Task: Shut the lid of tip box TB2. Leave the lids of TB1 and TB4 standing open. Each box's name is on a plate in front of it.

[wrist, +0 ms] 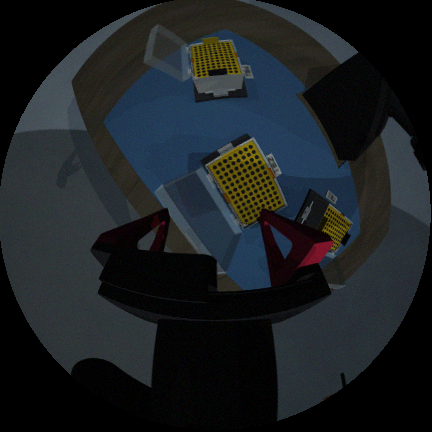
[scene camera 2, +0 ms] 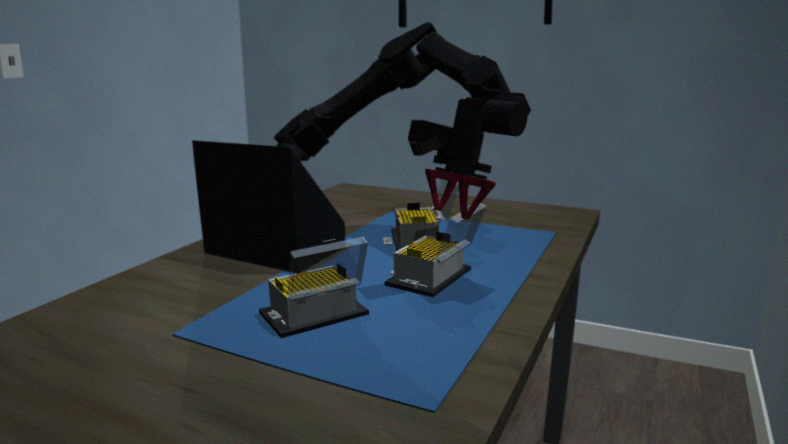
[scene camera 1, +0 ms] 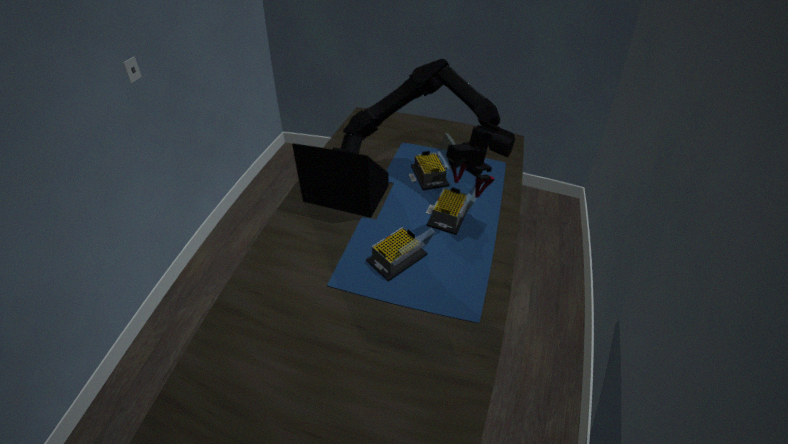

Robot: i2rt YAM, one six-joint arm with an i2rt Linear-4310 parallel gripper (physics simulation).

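Observation:
Tip box TB2, grey with a yellow rack, is the middle box; its plate reads TB2. Its clear lid stands open, tilted back. My gripper is open and empty, with red fingers spread over the lid side of TB2; contact with the lid cannot be told. TB1 is at the back, its lid open. TB4 is nearest scene camera 1, its lid open.
The boxes stand on a blue mat on a wooden table. A large black block stands beside the mat, near the arm's base.

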